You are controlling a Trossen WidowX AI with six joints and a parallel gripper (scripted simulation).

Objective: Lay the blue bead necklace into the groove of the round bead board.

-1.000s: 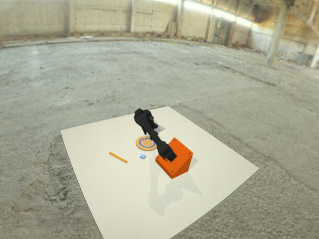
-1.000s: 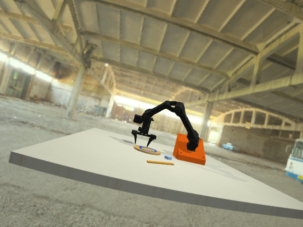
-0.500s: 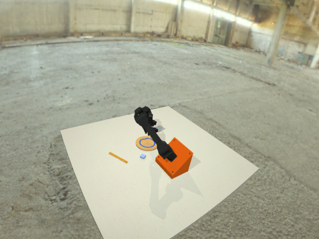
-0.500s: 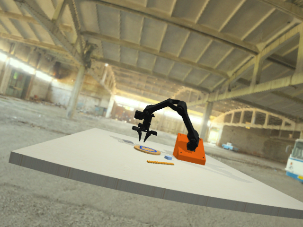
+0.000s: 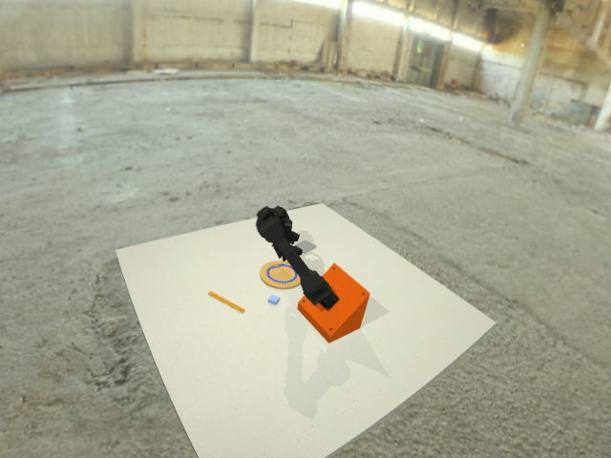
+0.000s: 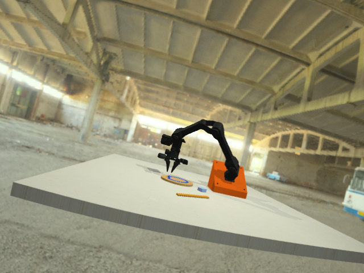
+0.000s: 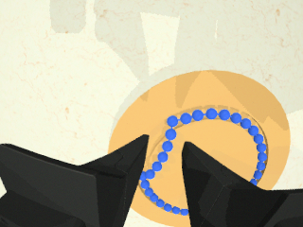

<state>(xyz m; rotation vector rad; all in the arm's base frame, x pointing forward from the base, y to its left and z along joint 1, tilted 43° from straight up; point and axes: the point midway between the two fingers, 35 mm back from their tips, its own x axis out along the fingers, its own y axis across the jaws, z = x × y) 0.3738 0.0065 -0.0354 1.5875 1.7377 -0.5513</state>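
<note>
Now: the round tan bead board 6 cm behind my gripper tip, 3 cm to the left of it and 3 cm below it. The rest, counted from my gripper tip: flat grey tile (20 cm to the right, 10 cm ahead, 4 cm below); then small light-blue block (19 cm behind, 15 cm to the left, 3 cm below).
</note>
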